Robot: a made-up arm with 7 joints.
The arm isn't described. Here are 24 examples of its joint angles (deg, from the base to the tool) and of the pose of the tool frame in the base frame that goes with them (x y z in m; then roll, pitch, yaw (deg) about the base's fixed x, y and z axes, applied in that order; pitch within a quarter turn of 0, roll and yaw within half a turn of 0).
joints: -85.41 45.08 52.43 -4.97 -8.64 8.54 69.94
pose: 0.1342 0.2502 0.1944 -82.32 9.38 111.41
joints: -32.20 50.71 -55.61 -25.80 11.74 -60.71 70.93
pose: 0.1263 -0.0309 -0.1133 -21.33 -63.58 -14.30
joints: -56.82 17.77 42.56 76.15 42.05 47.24 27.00
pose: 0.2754 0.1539 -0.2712 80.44 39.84 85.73
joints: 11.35 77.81 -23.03 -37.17 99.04 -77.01 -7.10
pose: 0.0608 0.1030 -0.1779 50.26 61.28 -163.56
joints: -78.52 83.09 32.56 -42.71 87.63 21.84 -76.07
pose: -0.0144 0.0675 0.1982 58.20 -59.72 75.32
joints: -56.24 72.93 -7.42 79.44 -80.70 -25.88 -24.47
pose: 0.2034 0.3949 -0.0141 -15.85 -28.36 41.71
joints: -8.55 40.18 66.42 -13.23 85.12 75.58 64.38
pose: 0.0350 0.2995 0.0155 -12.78 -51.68 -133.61
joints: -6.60 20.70 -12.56 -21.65 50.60 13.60 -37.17
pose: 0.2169 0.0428 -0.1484 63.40 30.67 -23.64
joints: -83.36 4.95 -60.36 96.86 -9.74 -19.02 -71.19
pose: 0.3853 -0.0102 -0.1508 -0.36 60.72 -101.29
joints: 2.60 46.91 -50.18 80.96 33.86 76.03 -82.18
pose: -0.0538 0.3409 -0.2139 155.29 -12.16 174.14
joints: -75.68 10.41 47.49 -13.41 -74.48 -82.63 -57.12
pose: 0.1927 0.1932 0.0468 -152.48 -12.43 168.63
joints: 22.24 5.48 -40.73 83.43 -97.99 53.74 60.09
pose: -0.2346 0.0184 -0.3082 148.15 -13.69 177.77
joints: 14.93 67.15 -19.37 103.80 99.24 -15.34 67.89
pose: -0.1487 0.4036 -0.0897 -168.39 64.10 58.03
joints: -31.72 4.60 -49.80 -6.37 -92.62 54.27 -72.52
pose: 0.1274 -0.1590 -0.1438 -46.72 -62.94 -153.71
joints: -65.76 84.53 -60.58 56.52 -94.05 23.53 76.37
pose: 0.2547 0.3460 -0.0349 29.74 -0.22 114.07
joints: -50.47 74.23 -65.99 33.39 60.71 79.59 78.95
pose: 0.2604 0.2638 -0.0771 -137.08 -25.34 -59.63
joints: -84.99 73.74 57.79 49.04 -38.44 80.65 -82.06
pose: 0.1942 0.3349 0.1168 -13.53 -51.78 -69.49
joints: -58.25 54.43 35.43 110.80 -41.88 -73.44 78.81
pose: 0.1846 0.3258 -0.1485 -29.59 16.69 156.16
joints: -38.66 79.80 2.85 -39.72 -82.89 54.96 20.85
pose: 0.2035 0.0558 0.0300 26.20 19.45 -17.41
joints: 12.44 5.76 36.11 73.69 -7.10 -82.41 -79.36
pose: -0.0766 0.1573 -0.3248 -2.71 21.44 -36.13
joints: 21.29 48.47 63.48 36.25 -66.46 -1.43 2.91
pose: -0.0149 0.4080 -0.0968 -13.55 1.82 76.09
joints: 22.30 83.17 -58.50 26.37 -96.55 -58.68 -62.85
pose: -0.0050 0.3168 -0.2002 -18.74 35.81 -47.22
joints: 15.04 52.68 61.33 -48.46 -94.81 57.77 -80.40
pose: 0.1305 0.1431 0.0100 -18.15 -3.18 -102.01
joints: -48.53 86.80 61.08 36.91 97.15 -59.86 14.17
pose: 0.1287 0.3332 0.1658 144.24 -31.33 -1.88
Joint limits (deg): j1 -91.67..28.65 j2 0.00..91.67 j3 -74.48..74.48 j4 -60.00..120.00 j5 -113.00..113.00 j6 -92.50..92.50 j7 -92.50..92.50
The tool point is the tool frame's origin. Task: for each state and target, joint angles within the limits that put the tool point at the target. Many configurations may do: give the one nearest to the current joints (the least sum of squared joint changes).
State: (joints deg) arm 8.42 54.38 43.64 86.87 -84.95 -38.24 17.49
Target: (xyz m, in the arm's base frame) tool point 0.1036 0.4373 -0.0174
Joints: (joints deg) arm -28.65 79.49 38.81 75.95 -86.31 -8.43 17.49
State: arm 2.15 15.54 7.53 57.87 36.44 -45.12 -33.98
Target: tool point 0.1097 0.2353 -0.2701
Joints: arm 2.55 32.65 18.15 42.52 32.09 -53.49 -33.98
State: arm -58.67 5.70 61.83 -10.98 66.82 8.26 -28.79
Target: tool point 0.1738 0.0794 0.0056
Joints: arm -20.36 0.00 20.99 -48.09 65.49 -16.32 -28.79
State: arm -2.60 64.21 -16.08 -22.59 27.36 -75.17 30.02
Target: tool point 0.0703 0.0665 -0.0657
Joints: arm 14.63 75.45 -3.26 -44.24 16.21 -92.50 30.02
